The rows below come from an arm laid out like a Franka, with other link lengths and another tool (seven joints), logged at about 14 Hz.
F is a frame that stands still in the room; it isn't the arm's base.
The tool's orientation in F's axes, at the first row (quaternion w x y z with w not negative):
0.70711 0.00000 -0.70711 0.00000
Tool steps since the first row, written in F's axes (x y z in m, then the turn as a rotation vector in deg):
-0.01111 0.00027 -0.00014 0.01 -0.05 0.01
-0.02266 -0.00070 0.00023 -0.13 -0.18 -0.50
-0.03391 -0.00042 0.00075 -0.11 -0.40 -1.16
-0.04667 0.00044 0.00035 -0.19 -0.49 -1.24
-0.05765 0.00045 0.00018 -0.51 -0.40 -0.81
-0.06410 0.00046 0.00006 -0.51 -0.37 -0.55
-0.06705 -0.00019 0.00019 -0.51 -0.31 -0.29
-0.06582 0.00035 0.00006 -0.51 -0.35 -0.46
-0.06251 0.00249 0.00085 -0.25 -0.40 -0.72
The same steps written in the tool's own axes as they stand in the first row. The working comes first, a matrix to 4 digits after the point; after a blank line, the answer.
The tool's axes in the first row as the columns of a matrix, in F's axes (used below as rounded here):
0.0000 0.0000 -1.0000
0.0000 1.0000 0.0000
1.0000 0.0000 0.0000

-0.00014 0.00027 0.01111 0.01 -0.05 -0.01
0.00023 -0.00070 0.02266 -0.50 -0.18 0.13
0.00075 -0.00042 0.03391 -1.16 -0.40 0.11
0.00035 0.00044 0.04667 -1.24 -0.49 0.19
0.00018 0.00045 0.05765 -0.81 -0.40 0.51
0.00006 0.00046 0.06410 -0.55 -0.37 0.51
0.00019 -0.00019 0.06705 -0.29 -0.31 0.51
0.00006 0.00035 0.06582 -0.46 -0.35 0.51
0.00085 0.00249 0.06251 -0.72 -0.40 0.25

